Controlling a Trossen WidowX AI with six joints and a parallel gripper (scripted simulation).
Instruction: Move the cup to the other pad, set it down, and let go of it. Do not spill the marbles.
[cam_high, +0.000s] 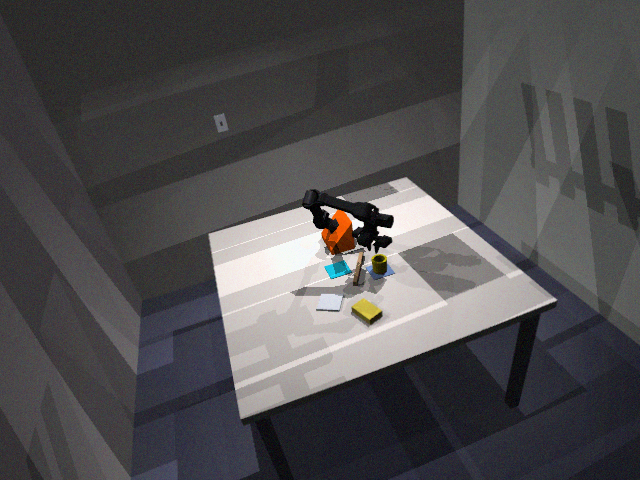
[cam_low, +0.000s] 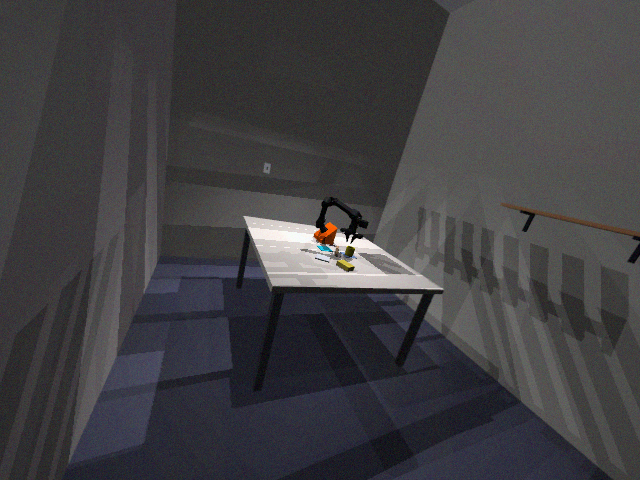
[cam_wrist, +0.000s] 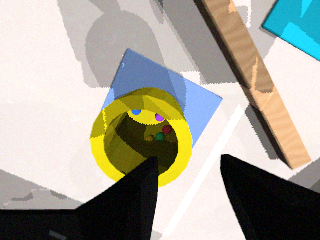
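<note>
The yellow cup lies 60 mm below my gripper tip, 20 mm to the left of it and 20 mm ahead of it. Also, from my gripper tip: wooden stick 100 mm below, 70 mm to the right, 20 mm behind; cyan block 160 mm to the right, 110 mm below, 70 mm behind; blue pad 110 mm below, 20 mm to the left, 20 mm ahead.
</note>
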